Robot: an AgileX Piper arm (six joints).
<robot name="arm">
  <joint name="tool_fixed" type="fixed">
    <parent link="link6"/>
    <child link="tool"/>
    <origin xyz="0 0 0" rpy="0 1.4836 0"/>
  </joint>
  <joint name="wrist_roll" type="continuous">
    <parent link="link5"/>
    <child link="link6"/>
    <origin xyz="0.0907 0 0.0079"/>
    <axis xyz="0.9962 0 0.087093"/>
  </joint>
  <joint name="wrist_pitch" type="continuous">
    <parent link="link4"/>
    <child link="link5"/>
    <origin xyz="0 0 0"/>
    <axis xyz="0 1 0"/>
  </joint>
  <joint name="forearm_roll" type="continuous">
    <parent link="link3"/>
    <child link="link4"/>
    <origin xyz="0.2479 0 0.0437"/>
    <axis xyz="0.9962 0 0.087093"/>
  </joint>
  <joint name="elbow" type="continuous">
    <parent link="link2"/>
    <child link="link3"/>
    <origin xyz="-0.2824 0 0.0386"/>
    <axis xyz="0 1 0"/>
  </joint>
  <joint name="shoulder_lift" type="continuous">
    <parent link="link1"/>
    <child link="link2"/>
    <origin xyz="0 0 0"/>
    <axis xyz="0 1 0"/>
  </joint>
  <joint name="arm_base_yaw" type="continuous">
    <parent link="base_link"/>
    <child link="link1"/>
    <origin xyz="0 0 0.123"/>
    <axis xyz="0 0 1"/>
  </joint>
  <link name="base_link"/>
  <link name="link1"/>
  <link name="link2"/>
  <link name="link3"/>
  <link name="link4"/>
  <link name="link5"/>
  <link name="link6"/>
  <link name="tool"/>
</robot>
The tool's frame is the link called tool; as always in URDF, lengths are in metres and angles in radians. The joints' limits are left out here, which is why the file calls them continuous.
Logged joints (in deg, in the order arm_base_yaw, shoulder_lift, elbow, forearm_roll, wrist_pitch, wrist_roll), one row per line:
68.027 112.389 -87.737 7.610 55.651 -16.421
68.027 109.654 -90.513 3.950 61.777 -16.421
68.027 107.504 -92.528 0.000 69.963 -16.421
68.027 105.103 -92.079 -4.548 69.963 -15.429
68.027 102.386 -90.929 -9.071 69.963 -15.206
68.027 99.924 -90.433 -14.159 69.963 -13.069
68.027 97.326 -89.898 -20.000 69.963 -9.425
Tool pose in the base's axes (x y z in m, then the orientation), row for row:
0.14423 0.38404 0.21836 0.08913 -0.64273 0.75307 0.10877
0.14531 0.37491 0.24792 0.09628 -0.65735 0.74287 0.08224
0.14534 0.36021 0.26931 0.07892 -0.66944 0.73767 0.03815
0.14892 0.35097 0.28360 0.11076 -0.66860 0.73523 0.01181
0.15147 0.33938 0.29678 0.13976 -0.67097 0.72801 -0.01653
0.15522 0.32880 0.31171 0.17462 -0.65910 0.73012 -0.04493
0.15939 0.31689 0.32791 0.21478 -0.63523 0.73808 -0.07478
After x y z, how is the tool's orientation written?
As a quaternion, w x y z.
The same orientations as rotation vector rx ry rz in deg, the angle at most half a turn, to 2 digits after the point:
-109.55 128.36 18.54
-111.58 126.09 13.96
-114.80 126.50 6.54
-112.54 123.75 1.99
-111.08 120.53 -2.74
-107.03 118.56 -7.30
-100.94 117.28 -11.88

